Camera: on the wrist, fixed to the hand. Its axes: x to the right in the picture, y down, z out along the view.
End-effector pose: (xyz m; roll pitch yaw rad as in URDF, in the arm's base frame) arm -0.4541 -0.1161 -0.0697 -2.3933 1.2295 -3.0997
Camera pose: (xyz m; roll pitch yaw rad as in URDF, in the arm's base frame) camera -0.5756 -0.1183 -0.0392 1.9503 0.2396 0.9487
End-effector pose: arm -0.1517 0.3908 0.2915 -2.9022 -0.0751 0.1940
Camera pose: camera -0.1594 0.4486 0.4023 -2.9480 0.1881 -1.3387
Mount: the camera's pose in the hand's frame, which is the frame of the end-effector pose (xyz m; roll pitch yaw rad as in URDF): 0.0119 -0.0827 -0.0933 0.1115 0.0489 1.5475
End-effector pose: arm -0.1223 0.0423 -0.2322 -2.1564 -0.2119 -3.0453
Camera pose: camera -0.1117 0.0755 -0.1119 -2.6533 0.8983 1.9805
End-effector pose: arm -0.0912 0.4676 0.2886 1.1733 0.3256 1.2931
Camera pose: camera -0.1499 0.4587 0.1783 0.8056 -1.0102 2.2403
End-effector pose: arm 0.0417 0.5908 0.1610 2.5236 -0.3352 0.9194
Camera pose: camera -0.0537 0.6660 0.1915 -2.6272 -0.6331 -0.8784
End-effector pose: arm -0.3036 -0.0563 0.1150 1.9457 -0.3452 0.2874
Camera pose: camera -0.3122 0.0633 0.0788 -2.2174 -1.1177 -2.0339
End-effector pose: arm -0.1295 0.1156 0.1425 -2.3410 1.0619 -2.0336
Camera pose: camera -0.1890 0.0175 0.1927 2.0737 0.3607 2.0036
